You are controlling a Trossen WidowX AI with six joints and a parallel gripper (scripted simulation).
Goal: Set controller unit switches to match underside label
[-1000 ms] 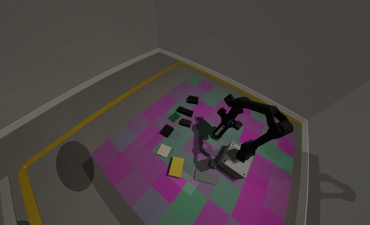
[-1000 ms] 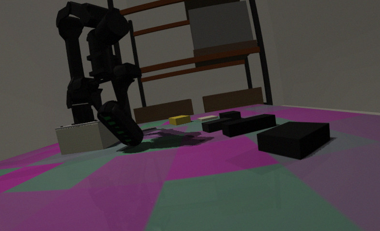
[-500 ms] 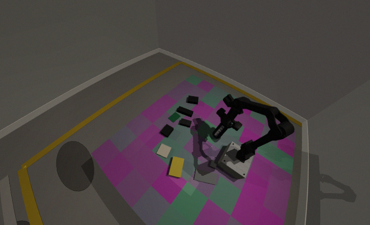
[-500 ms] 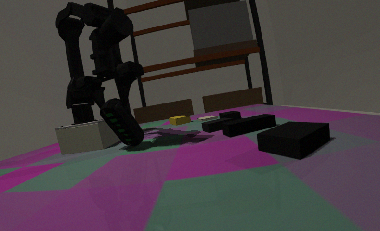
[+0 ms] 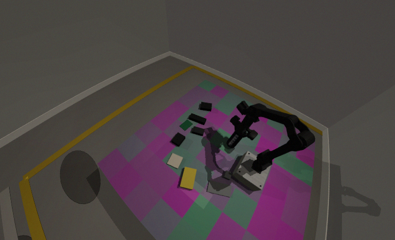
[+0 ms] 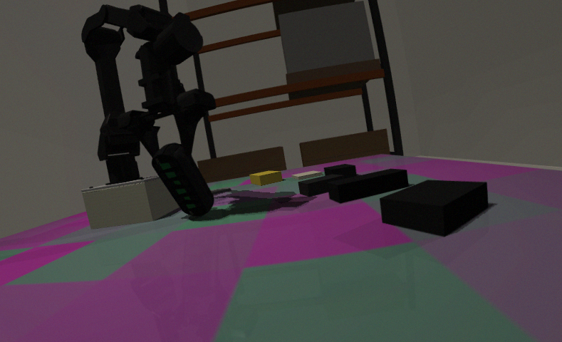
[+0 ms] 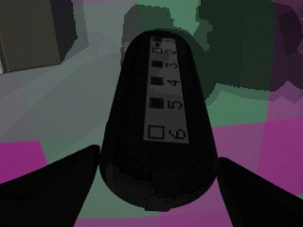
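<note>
Now: gripper tip 90 mm past the small grey piece, 250 mm to the right of it and 110 mm above it. From my gripper tip the other things lie so: yellow block 90 mm ahead, 420 mm to the left, 110 mm below; then grey plate 90 mm behind, 350 mm to the left, 120 mm below; then green board 380 mm ahead, 130 mm to the left, 120 mm below.
</note>
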